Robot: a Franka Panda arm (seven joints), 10 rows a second.
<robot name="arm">
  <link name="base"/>
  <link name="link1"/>
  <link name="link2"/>
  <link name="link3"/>
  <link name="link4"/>
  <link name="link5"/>
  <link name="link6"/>
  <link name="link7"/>
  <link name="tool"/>
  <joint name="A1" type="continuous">
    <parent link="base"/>
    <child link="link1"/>
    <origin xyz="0 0 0.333" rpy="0 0 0"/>
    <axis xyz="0 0 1"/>
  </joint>
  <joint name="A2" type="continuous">
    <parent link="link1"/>
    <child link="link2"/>
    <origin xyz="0 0 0" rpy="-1.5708 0 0"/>
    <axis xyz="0 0 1"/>
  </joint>
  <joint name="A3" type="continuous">
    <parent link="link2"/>
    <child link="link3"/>
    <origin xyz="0 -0.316 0" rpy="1.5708 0 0"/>
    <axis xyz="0 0 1"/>
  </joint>
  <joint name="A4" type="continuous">
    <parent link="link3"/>
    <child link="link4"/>
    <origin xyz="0.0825 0 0" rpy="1.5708 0 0"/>
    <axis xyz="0 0 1"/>
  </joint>
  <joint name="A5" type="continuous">
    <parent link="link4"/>
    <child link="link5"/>
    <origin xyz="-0.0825 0.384 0" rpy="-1.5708 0 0"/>
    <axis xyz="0 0 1"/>
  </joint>
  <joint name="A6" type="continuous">
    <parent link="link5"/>
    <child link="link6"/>
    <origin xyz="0 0 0" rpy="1.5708 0 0"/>
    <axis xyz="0 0 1"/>
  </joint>
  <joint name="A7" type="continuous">
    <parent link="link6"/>
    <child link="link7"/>
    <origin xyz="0.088 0 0" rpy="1.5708 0 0"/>
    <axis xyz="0 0 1"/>
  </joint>
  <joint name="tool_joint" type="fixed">
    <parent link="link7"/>
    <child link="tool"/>
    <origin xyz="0 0 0.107" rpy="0 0 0"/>
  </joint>
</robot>
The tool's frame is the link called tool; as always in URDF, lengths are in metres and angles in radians. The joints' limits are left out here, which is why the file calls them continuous.
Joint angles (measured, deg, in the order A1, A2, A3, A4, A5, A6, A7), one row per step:
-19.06 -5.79 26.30 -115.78 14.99 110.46 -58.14
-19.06 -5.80 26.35 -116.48 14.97 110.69 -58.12
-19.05 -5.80 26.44 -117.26 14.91 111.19 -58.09
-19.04 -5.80 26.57 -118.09 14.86 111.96 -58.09
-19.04 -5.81 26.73 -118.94 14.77 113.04 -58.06
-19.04 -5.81 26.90 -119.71 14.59 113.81 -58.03
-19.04 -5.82 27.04 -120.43 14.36 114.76 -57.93
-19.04 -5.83 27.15 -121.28 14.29 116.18 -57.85
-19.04 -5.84 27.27 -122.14 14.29 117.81 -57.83
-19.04 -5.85 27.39 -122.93 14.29 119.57 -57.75
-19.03 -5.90 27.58 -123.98 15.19 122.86 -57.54
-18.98 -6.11 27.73 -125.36 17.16 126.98 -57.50
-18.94 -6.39 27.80 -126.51 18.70 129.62 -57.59
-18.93 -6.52 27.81 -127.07 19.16 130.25 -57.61
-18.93 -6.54 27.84 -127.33 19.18 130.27 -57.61
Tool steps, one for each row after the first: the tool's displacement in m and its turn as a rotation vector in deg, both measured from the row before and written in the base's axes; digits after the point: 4 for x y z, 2 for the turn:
-0.0016 -0.0001 -0.0054 -0.11 0.46 -0.04
-0.0015 0.0002 -0.0058 -0.15 0.29 -0.04
-0.0012 0.0004 -0.0058 -0.14 0.07 -0.03
-0.0008 0.0005 -0.0054 -0.18 -0.23 -0.08
-0.0013 0.0006 -0.0053 -0.26 0.00 0.03
-0.0008 0.0002 -0.0045 -0.30 -0.23 -0.07
-0.0004 -0.0001 -0.0048 -0.15 -0.55 -0.23
-0.0001 0.0000 -0.0046 -0.09 -0.76 -0.23
0.0003 0.0000 -0.0037 -0.08 -0.94 -0.30
0.0018 0.0008 -0.0030 0.68 -2.11 -1.07
0.0014 0.0006 -0.0027 1.46 -2.65 -1.68
-0.0005 -0.0002 -0.0026 1.01 -1.56 -1.21
-0.0013 -0.0004 -0.0025 0.25 -0.14 -0.37
-0.0010 0.0000 -0.0020 -0.03 0.22 0.00

